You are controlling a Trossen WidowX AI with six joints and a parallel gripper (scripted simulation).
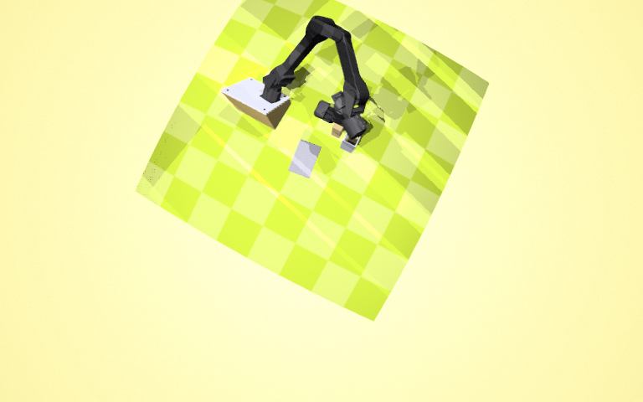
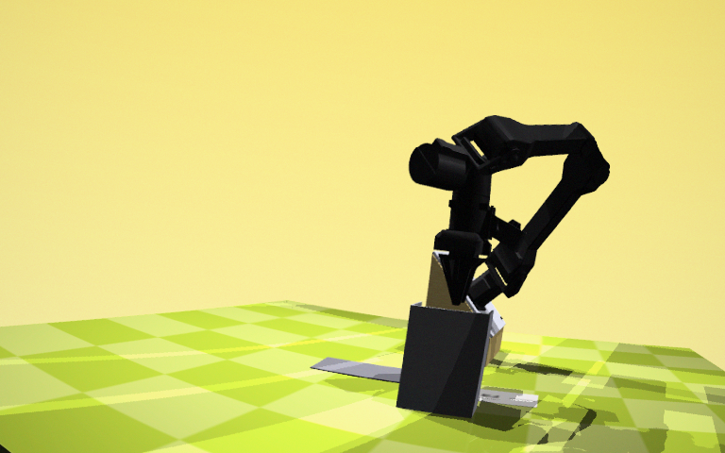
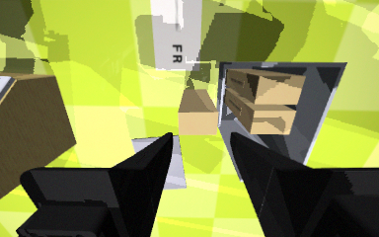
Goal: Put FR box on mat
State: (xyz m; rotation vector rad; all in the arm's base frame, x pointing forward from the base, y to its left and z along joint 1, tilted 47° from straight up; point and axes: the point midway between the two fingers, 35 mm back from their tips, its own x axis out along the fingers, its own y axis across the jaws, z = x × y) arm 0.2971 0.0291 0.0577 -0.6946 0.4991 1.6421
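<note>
My gripper tip is now 17 cm to the left of the grey mat, 14 cm above it and 5 cm past it. Also, from my gripper tip: thin white slab 14 cm below, 9 cm to the left, 5 cm behind.
</note>
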